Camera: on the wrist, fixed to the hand. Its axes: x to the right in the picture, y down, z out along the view.
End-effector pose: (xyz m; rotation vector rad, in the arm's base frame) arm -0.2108 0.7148 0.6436 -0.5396 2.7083 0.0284
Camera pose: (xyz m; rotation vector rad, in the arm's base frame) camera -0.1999 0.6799 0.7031 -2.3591 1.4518 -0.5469
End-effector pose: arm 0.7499 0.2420 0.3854 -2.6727 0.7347 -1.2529
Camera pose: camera 0.7143 0.2913 0.4196 2.1451 1.4149 0.8887
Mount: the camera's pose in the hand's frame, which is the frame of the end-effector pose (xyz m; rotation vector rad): -0.0184 -0.0395 -0.0545 0.1438 -0.0262 -1.6527
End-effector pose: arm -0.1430 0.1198 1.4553 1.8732 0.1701 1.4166
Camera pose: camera -0.1842 0.1644 1.4209 1.0988 1.4158 0.1854
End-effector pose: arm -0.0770 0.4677 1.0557 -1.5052 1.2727 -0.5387
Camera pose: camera -0.1117 0.4573 1.1153 -2.1526 -0.3389 -1.5432
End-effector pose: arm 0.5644 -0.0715 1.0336 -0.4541 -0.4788 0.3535
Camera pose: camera 0.5856 -0.1307 1.0033 0.1815 -0.6963 -1.1939
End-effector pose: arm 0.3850 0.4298 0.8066 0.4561 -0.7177 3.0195
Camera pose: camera 0.3902 0.4903 0.7723 0.6192 0.0309 1.4745
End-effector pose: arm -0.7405 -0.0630 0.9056 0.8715 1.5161 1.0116
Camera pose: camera -0.7917 -0.1028 0.8798 -0.4113 1.6292 -0.3385
